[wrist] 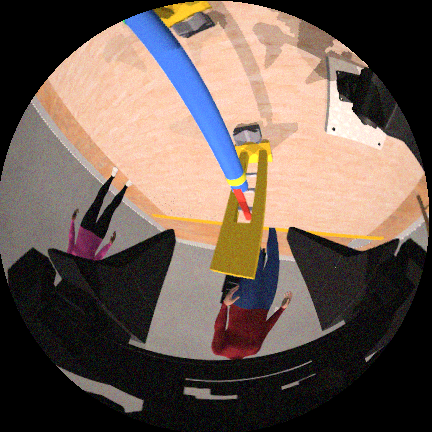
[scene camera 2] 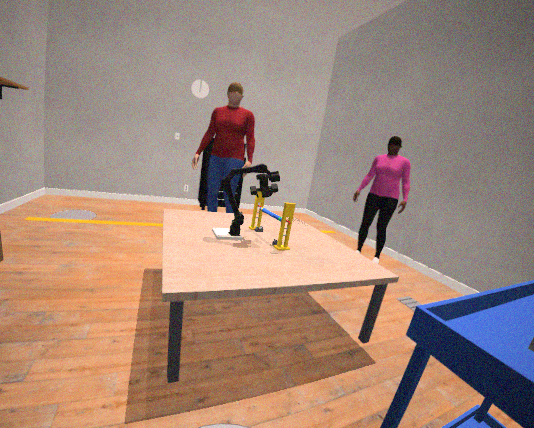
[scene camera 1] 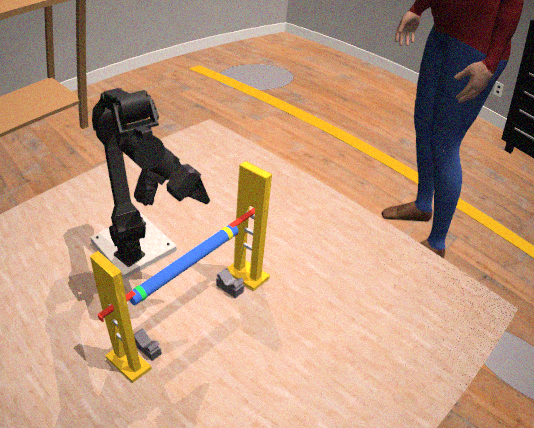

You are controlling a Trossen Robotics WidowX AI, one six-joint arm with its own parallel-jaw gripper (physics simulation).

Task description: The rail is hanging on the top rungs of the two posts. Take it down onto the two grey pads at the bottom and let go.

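Frame: origin at the arm's base, x ahead, y left, z up, level; millimetres.
Seen in the pictures: gripper, between the fingertips: [wrist: 233, 234] [scene camera 1: 200, 195]; arm's base, origin of its link: [wrist: 351, 87] [scene camera 2: 234, 234] [scene camera 1: 129, 254].
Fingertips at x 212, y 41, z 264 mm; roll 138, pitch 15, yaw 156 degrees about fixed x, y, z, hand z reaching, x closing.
Offsets run from my fingertips to a thing's middle. "spot": to the spot under its first point. Level surfaces: height alone.
The rail {dx +31, dy -80, dz -106 mm} [scene camera 1: 185, 262] [scene camera 2: 271, 214] [wrist: 192, 95] is blue with a green and a yellow band and thin red ends. It hangs level with its ends in the top of the slots of the green-end yellow post {spot: dx +45, dy -287, dz +17 mm} [scene camera 1: 106, 272] [scene camera 2: 289, 210] and the yellow-end post {dx +39, dy +124, dz -131 mm} [scene camera 1: 255, 176] [wrist: 235, 250]. One grey pad {dx +29, dy -214, dz -260 mm} [scene camera 1: 147, 344] [wrist: 194, 24] lies beside the green-end post's foot, the other grey pad {dx +37, dy +62, dz -260 mm} [scene camera 1: 230, 284] [scene camera 2: 258, 229] [wrist: 248, 135] beside the yellow-end post's foot. My gripper [scene camera 1: 177, 200] [scene camera 2: 264, 193] [wrist: 233, 234] is wide open and empty, above the rail's height and nearer the yellow-end post.
The arm's white base plate [scene camera 1: 162, 245] [scene camera 2: 222, 233] [wrist: 345, 120] is on the table {dz -281 mm} [scene camera 1: 325, 320] [scene camera 2: 215, 270], on one side of the rail. A person in a red top [scene camera 1: 475, 25] [scene camera 2: 232, 132] stands beyond the table. A blue cart [scene camera 2: 420, 325] stands at the right in scene camera 2.
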